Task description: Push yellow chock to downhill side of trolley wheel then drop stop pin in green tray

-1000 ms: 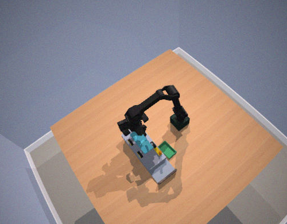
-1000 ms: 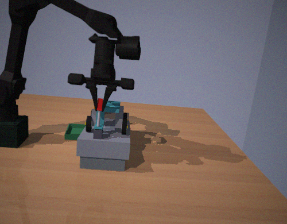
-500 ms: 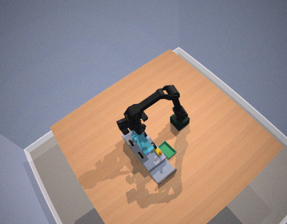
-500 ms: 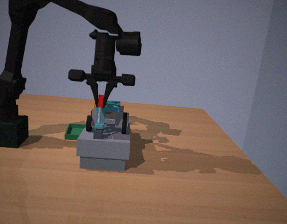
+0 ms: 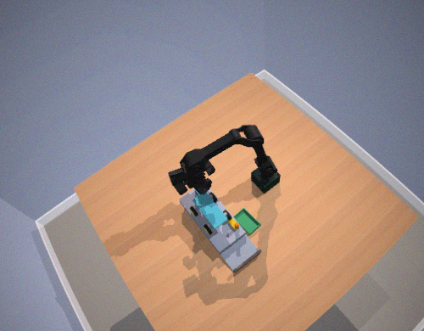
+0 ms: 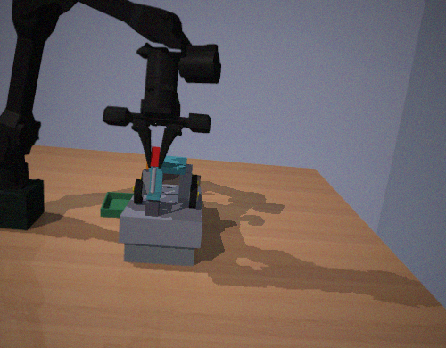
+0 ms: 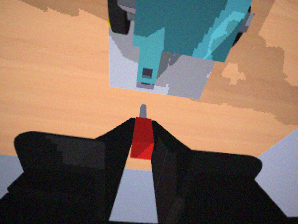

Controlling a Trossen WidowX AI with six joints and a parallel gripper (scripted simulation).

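My gripper tip is 5 cm past the green tray, 26 cm to the right of it and 19 cm above it. Round my gripper tip: red-headed stop pin right at my gripper tip; trolley 5 cm ahead, 13 cm to the left, 7 cm below; grey ramp 5 cm ahead, 13 cm to the left, 13 cm below.
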